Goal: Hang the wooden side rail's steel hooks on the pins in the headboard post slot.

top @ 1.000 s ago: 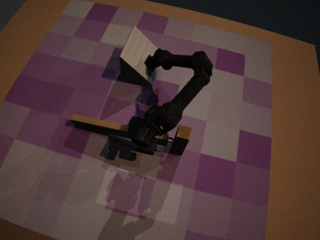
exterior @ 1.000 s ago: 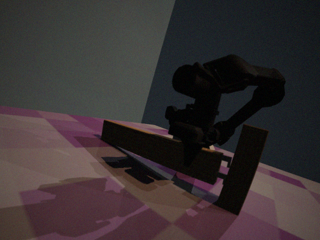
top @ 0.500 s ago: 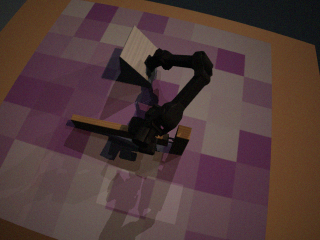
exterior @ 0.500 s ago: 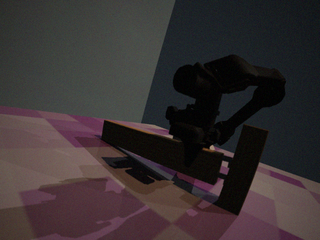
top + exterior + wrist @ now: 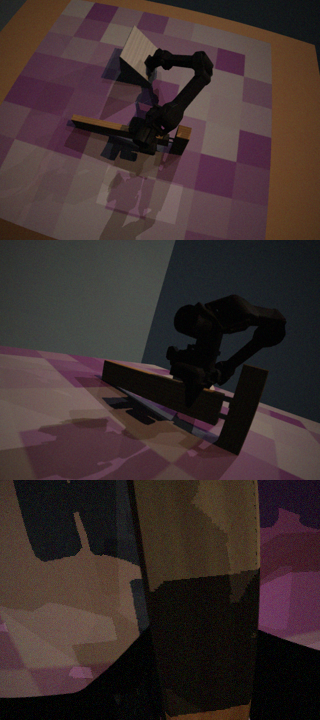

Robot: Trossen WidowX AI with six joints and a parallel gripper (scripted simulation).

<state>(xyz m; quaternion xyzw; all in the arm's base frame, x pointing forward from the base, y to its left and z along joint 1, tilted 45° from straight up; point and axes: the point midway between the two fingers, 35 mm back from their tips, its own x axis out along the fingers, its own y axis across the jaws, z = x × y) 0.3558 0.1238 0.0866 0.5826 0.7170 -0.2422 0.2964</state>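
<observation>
Right now the headboard post is 110 mm to the left of my gripper tip, 40 mm above it and 20 mm behind it.
</observation>
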